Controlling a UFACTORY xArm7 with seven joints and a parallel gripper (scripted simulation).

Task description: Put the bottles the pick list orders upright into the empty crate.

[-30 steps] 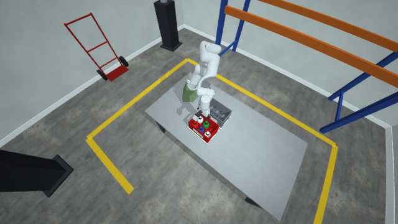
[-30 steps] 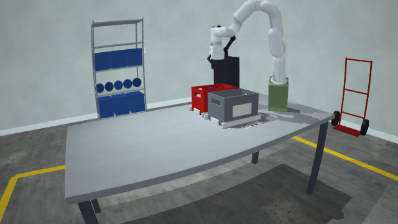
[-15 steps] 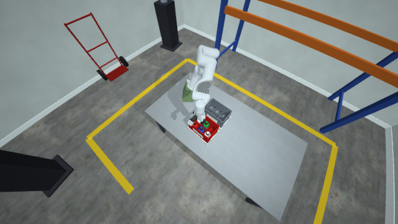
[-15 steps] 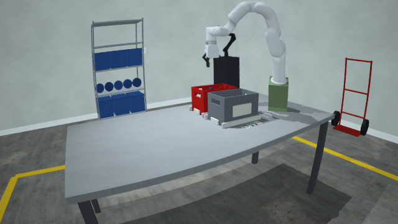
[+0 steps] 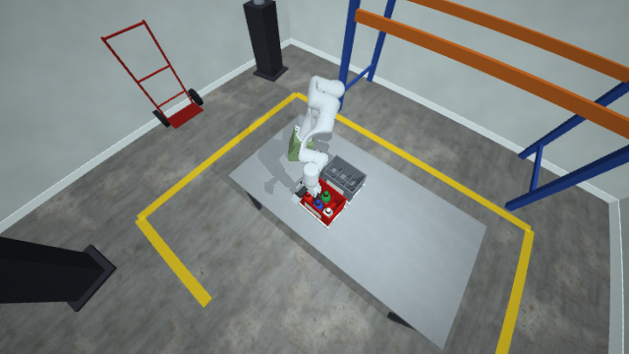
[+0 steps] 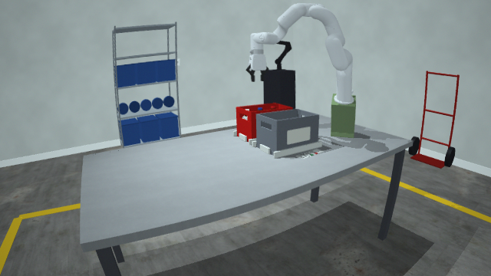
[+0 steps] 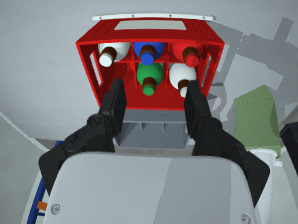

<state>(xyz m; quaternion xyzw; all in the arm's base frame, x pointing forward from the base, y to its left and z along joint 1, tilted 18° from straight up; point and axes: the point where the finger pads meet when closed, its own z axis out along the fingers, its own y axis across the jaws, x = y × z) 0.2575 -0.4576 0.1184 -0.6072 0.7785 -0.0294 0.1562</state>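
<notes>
The white-label bottle lies 250 mm below my hand, 120 mm ahead of it and 30 mm to the left of it. From my hand the other things lie so: red crate (250 mm below, 90 mm to the left, 40 mm ahead); red bottle (250 mm below, 70 mm to the left, 60 mm behind); blue-capped bottle (250 mm below, 50 mm to the left, 30 mm ahead).
</notes>
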